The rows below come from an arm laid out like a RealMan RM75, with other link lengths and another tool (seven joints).
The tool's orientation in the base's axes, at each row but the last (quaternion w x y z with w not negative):
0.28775, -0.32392, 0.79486, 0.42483
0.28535, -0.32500, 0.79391, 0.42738
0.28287, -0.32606, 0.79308, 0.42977
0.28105, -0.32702, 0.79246, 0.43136
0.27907, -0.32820, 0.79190, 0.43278
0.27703, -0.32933, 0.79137, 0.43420
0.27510, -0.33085, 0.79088, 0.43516
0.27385, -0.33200, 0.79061, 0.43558
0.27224, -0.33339, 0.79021, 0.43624
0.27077, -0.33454, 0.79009, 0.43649
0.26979, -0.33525, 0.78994, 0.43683
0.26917, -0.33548, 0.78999, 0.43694
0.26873, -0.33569, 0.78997, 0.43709
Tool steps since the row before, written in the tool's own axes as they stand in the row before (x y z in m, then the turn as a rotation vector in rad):
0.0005, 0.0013, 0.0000, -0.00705, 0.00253, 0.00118
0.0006, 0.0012, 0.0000, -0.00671, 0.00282, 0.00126
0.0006, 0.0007, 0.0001, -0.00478, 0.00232, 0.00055
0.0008, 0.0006, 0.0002, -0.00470, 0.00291, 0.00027
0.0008, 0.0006, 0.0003, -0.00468, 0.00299, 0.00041
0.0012, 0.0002, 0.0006, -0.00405, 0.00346, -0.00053
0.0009, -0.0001, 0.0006, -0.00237, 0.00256, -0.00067
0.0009, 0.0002, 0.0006, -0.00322, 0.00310, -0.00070
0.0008, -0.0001, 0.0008, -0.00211, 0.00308, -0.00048
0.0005, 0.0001, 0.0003, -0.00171, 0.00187, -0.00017
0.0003, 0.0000, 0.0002, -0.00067, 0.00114, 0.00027
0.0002, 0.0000, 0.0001, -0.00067, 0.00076, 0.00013
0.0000, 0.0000, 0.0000, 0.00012, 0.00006, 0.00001
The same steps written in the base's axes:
-0.0013, 0.0004, 0.0003, 0.00270, 0.00401, 0.00584
-0.0013, 0.0003, 0.0002, 0.00228, 0.00411, 0.00570
-0.0009, 0.0002, -0.0001, 0.00133, 0.00276, 0.00438
-0.0009, 0.0002, -0.0004, 0.00078, 0.00274, 0.00475
-0.0009, 0.0003, -0.0004, 0.00073, 0.00288, 0.00471
-0.0008, 0.0003, -0.0011, -0.00017, 0.00208, 0.00493
-0.0004, 0.0002, -0.0010, -0.00056, 0.00112, 0.00332
-0.0006, 0.0003, -0.0008, -0.00044, 0.00155, 0.00423
-0.0003, 0.0004, -0.0010, -0.00109, 0.00142, 0.00331
-0.0004, 0.0002, -0.0005, -0.00038, 0.00109, 0.00226
-0.0002, 0.0001, -0.0003, -0.00041, 0.00088, 0.00093
-0.0001, 0.0000, -0.0002, -0.00014, 0.00061, 0.00081
0.0000, 0.0000, 0.0000, -0.00012, 0.00000, -0.00006

